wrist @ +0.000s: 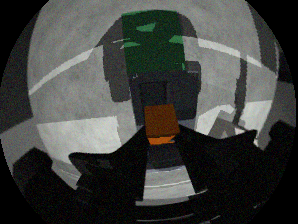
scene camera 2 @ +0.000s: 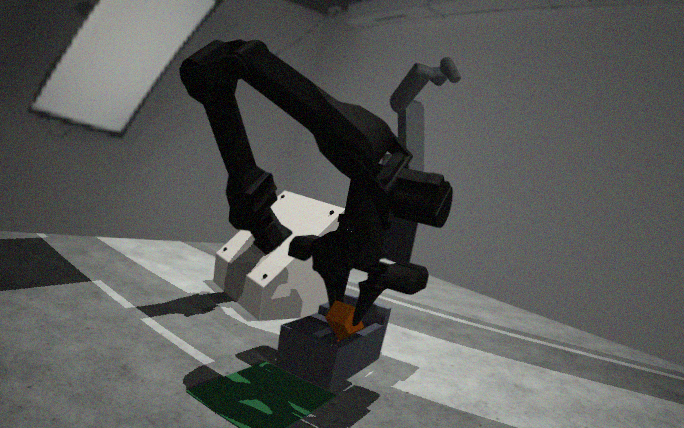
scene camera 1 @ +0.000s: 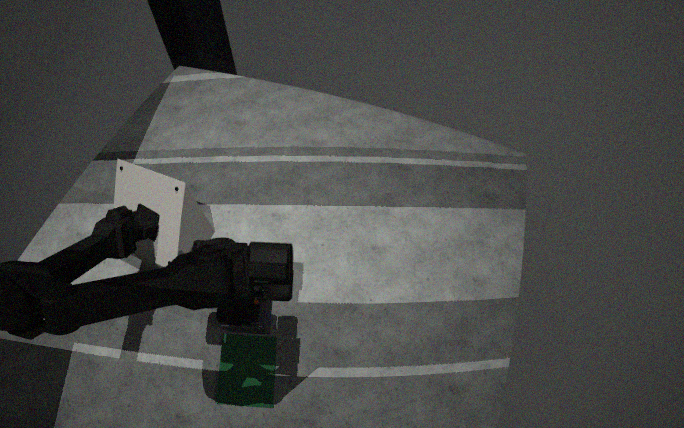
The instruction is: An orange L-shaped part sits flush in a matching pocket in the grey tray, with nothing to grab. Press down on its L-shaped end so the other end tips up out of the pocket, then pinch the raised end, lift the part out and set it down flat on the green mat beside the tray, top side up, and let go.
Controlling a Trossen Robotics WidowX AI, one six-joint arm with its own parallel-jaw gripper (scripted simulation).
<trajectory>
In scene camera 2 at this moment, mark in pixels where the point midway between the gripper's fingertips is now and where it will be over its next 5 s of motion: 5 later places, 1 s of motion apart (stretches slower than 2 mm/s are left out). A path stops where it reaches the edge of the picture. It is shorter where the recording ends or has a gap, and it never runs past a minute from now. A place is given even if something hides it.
My gripper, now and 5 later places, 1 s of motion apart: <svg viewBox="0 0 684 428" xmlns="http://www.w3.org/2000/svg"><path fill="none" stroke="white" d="M344 321L350 289L352 268L278 282L264 312L258 347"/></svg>
</trajectory>
